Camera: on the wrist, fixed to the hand. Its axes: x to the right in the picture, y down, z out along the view.
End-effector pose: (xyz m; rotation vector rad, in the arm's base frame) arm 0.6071 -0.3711 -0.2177 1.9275 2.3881 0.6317
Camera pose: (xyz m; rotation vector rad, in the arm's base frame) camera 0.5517 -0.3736 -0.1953 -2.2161 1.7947 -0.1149
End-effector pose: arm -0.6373 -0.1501 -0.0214 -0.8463 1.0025 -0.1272
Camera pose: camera -0.6434 -0.2087 -0.0112 1.2490 1.1577 2.5218
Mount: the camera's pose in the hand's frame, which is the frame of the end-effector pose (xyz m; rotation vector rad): 0.0165 -0.0453 -0.0354 -0.2018 -0.0744 3.1225
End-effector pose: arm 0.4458 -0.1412 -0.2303 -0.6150 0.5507 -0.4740
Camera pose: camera 0.4255 -0.1975 -0.2308 0.5531 0.8033 2.5155
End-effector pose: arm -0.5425 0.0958 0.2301 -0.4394 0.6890 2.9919
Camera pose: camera -0.5444 0.1208 0.1758 -0.4903 -0.1617 -0.0877
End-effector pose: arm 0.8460 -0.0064 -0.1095 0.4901 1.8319 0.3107
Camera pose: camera 0.8002 -0.0371 -0.1327 -2.2122 0.6697 -1.8293
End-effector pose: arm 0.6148 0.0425 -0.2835 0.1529 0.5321 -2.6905
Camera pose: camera 0.5827 0.0888 -0.3035 0.3121 0.0079 0.4063
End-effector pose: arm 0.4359 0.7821 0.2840 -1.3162 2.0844 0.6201
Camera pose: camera 0.4635 0.7301 0.2946 -2.0897 -1.3001 -0.9785
